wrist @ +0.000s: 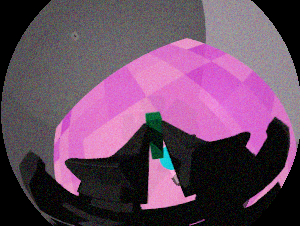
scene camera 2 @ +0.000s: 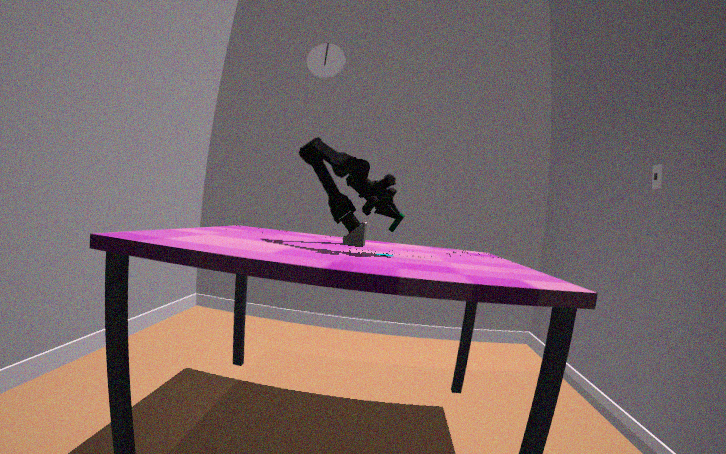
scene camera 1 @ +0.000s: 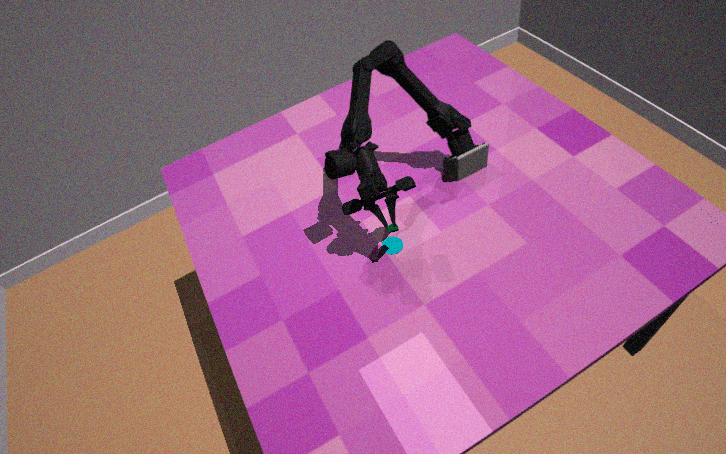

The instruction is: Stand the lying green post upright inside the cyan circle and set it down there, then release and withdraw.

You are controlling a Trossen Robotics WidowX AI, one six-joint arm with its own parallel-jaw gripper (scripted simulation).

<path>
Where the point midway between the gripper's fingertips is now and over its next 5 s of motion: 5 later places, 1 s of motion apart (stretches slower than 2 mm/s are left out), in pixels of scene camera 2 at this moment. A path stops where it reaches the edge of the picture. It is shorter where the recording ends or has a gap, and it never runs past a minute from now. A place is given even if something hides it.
My gripper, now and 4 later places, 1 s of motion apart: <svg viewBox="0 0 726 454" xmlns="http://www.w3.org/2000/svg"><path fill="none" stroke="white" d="M399 217L397 213L393 208L388 211L386 238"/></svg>
</path>
